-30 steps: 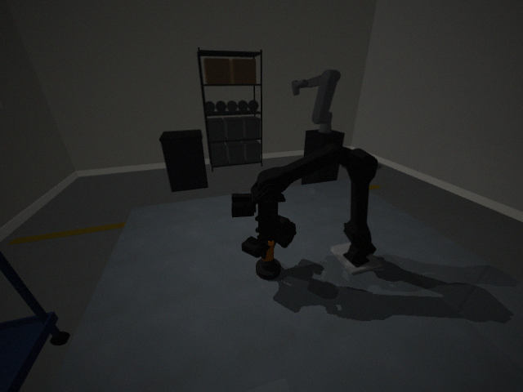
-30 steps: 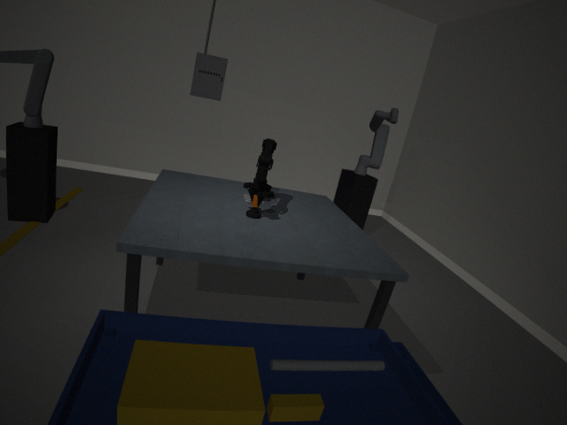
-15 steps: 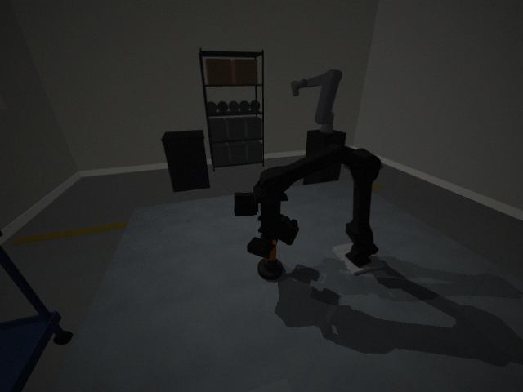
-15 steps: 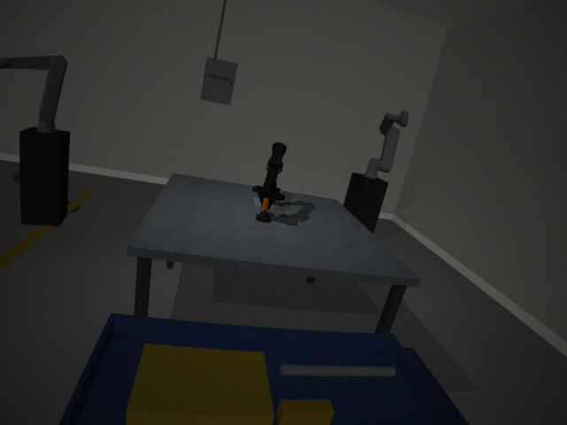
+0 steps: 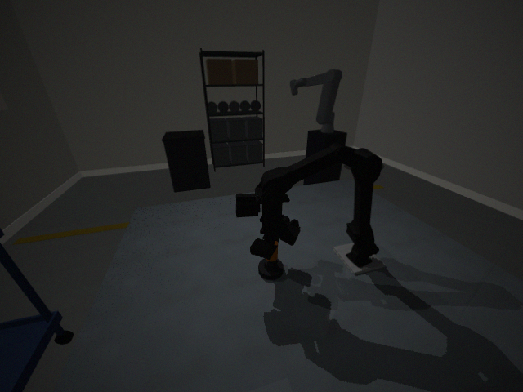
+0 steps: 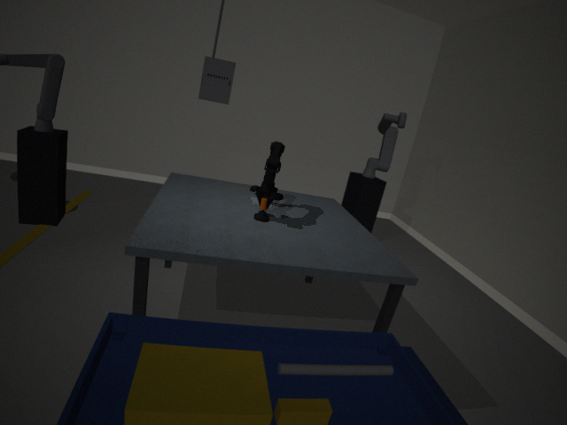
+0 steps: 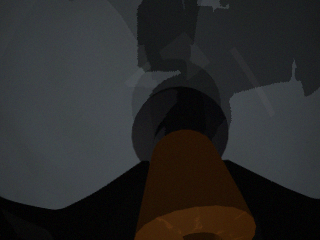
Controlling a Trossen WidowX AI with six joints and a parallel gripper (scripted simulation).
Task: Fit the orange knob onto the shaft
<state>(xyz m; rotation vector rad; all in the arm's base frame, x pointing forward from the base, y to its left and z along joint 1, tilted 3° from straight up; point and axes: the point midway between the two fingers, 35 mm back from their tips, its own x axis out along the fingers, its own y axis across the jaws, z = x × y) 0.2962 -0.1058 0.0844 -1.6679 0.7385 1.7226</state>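
My gripper tip is now 20 mm below the orange knob. The rest, counted from my gripper tip: dark round pedestal: 40 mm below.
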